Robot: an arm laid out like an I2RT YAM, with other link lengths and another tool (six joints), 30 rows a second.
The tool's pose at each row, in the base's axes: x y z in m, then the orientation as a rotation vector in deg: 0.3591, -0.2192, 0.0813, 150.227, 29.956, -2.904; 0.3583, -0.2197, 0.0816, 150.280, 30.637, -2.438; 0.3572, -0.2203, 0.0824, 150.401, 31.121, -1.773; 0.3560, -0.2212, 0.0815, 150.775, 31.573, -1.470; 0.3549, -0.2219, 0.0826, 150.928, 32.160, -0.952; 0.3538, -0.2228, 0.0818, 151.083, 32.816, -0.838; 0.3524, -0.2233, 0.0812, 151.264, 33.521, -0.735; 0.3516, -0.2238, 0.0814, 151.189, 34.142, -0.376; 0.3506, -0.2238, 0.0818, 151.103, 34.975, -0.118; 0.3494, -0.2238, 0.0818, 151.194, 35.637, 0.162; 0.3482, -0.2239, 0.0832, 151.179, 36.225, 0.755; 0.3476, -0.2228, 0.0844, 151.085, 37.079, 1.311; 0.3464, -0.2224, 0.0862, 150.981, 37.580, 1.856; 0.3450, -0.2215, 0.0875, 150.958, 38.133, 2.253
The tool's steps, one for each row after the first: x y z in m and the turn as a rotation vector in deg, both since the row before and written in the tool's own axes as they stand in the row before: -0.0010, 0.0002, -0.0001, 0.081, 0.468, -0.389; -0.0013, 0.0004, -0.0005, 0.090, 0.577, -0.210; -0.0013, -0.0001, 0.0011, 0.387, 0.364, -0.213; -0.0014, 0.0006, -0.0008, 0.165, 0.500, -0.301; -0.0013, 0.0000, 0.0010, 0.242, 0.235, -0.413; -0.0014, -0.0004, 0.0006, 0.280, 0.242, -0.443; -0.0009, 0.0002, 0.0000, -0.018, 0.355, -0.383; -0.0009, -0.0002, -0.0005, 0.029, 0.326, -0.546; -0.0011, -0.0005, -0.0001, 0.166, 0.340, -0.396; -0.0013, 0.0001, -0.0013, 0.004, 0.521, -0.314; -0.0002, -0.0007, -0.0016, -0.009, 0.534, -0.514; -0.0010, -0.0001, -0.0019, -0.084, 0.454, -0.277; -0.0009, -0.0008, -0.0017, 0.030, 0.379, -0.320
